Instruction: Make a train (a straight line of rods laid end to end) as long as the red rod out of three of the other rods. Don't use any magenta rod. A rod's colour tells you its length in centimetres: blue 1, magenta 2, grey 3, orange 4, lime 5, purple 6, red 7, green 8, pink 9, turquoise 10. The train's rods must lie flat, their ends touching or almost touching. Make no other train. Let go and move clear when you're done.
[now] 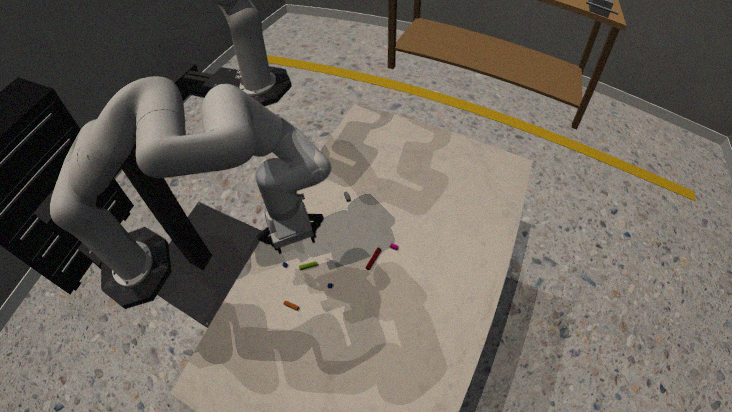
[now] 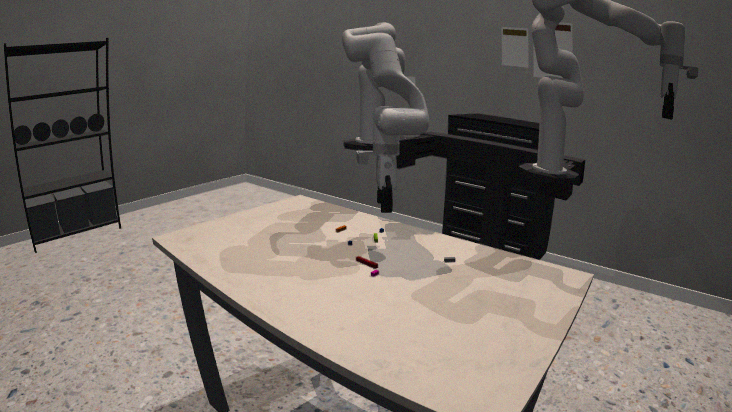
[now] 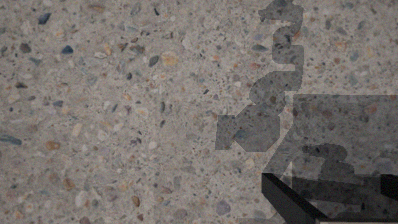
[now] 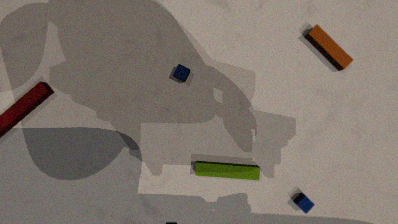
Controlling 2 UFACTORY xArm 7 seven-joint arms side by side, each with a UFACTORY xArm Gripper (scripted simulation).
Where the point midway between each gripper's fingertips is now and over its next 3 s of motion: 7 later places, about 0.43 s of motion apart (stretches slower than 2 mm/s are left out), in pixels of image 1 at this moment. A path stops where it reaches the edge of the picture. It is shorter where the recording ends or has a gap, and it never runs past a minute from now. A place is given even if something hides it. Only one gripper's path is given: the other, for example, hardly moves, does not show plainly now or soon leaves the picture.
The right gripper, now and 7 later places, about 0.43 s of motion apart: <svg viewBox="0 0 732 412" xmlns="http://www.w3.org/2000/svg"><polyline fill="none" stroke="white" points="295,243 303,251 301,254 297,260 297,261 300,250 303,237 306,225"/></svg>
